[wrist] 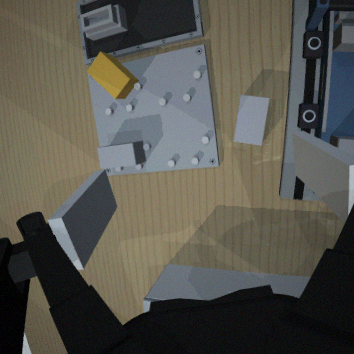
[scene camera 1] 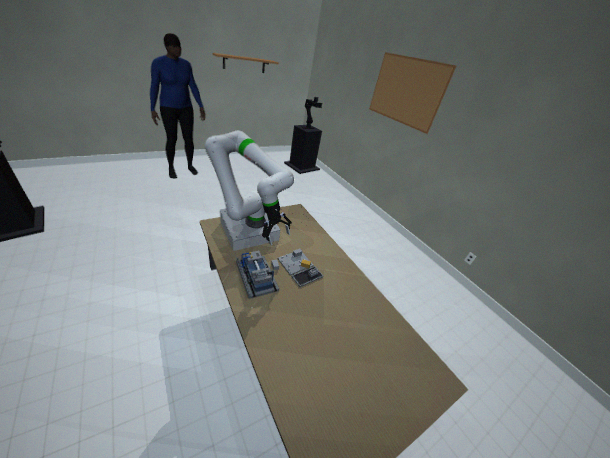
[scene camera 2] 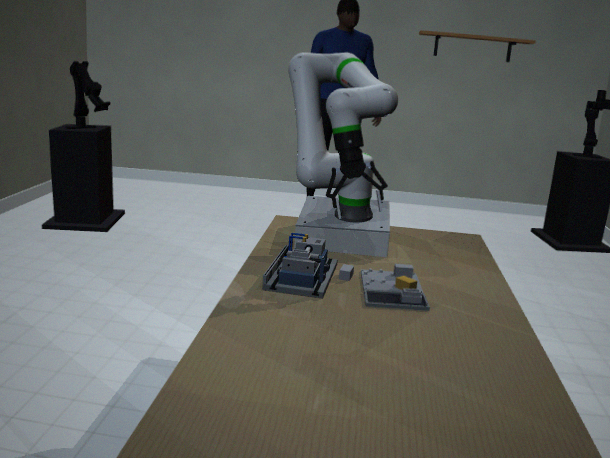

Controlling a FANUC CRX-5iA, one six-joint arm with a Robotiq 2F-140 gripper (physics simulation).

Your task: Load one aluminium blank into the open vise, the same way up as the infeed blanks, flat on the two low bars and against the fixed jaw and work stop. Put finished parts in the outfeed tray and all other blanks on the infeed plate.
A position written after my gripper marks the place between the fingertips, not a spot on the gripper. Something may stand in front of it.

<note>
My gripper (scene camera 2: 360, 214) is open, with nothing in its grasp. Also in view: a brass blank (wrist: 118, 81), an infeed plate (wrist: 174, 130) and a dark outfeed tray (scene camera 2: 391, 298).
My gripper shows as well in the wrist view (wrist: 199, 171). The dark outfeed tray is seen too in the wrist view (wrist: 147, 31).
</note>
